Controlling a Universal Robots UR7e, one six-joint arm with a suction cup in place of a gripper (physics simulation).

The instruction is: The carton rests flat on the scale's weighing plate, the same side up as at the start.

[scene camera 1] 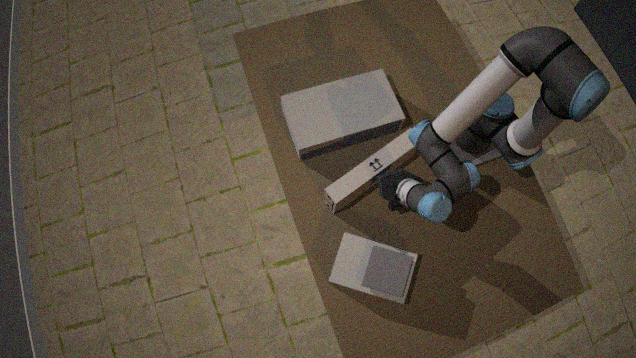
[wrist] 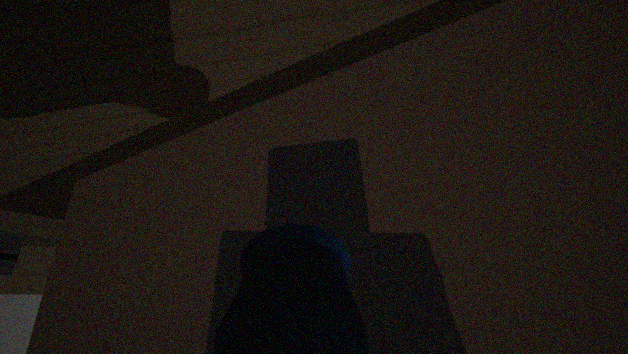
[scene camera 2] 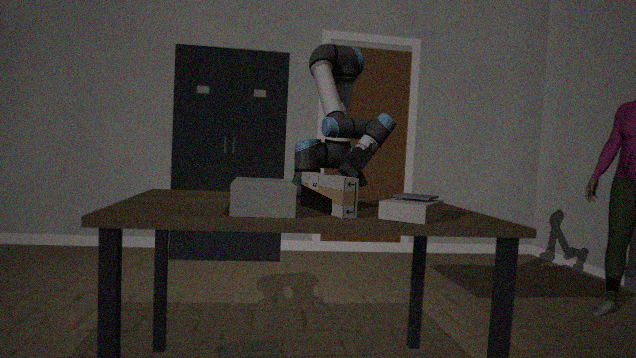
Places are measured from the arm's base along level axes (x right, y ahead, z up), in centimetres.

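Pixels of known places: end effector, tool point: (wrist: 296, 268); arm's base, origin of the base link: (scene camera 1: 471, 134).
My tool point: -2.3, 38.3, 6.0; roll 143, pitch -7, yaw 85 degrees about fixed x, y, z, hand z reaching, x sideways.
Observation:
Ahead of a thing's pixels: the offset from my tool point to its middle, as dx, dy, dz. "*": to the spot under its first point. Level surfaces: height alone.
The long, narrow carton @[+4.1, +1.3, -2.8] (scene camera 1: 367, 172) (scene camera 2: 345, 194) stands on the table on a narrow long side, with an arrow mark on its top face. Its brown side @[* +0.0, +7.5, -1.6] (wrist: 500, 175) fills much of the dark wrist view. The scale @[-22.9, +14.3, -5.6] (scene camera 1: 348, 260) (scene camera 2: 401, 210) is a low white box with a grey weighing plate @[* -25.6, +10.9, -1.8] (scene camera 1: 389, 270) (scene camera 2: 416, 197), and no carton is on it. My suction gripper (scene camera 1: 389, 187) (scene camera 2: 353, 171) (wrist: 300, 245) is off and open, tilted beside the carton's long side that faces the scale. Whether the cup touches that side is not clear.
A large white box @[+26.7, +0.4, -4.5] (scene camera 1: 342, 112) (scene camera 2: 262, 198) stands on the wooden table @[dz -9.4] (scene camera 1: 280, 55) (scene camera 2: 165, 202), on the carton's other side from the scale. A flat grey plate (scene camera 1: 485, 157) shows partly under the arm near its base. A person (scene camera 2: 622, 200) stands at the far right.

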